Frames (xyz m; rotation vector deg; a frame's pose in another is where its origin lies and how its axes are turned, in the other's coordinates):
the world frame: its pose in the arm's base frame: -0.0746 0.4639 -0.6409 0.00 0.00 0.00
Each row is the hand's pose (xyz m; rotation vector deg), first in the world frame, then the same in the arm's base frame.
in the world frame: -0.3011 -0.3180 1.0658 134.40 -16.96 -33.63
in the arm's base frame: -0.3757 0.1459 0.4249 134.40 -16.96 -33.63
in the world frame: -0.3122 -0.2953 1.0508 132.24 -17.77 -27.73
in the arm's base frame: -0.3868 0.1686 0.4099 132.24 -17.77 -27.73
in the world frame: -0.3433 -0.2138 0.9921 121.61 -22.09 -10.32
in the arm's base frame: -0.4179 0.2501 0.3512 121.61 -22.09 -10.32
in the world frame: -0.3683 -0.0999 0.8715 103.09 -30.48 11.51
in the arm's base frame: -0.4429 0.3640 0.2306 103.09 -30.48 11.51
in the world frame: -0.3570 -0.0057 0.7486 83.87 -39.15 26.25
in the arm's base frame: -0.4316 0.4582 0.1077 83.87 -39.15 26.25
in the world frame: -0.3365 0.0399 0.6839 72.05 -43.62 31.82
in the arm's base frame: -0.4111 0.5038 0.0430 72.05 -43.62 31.82
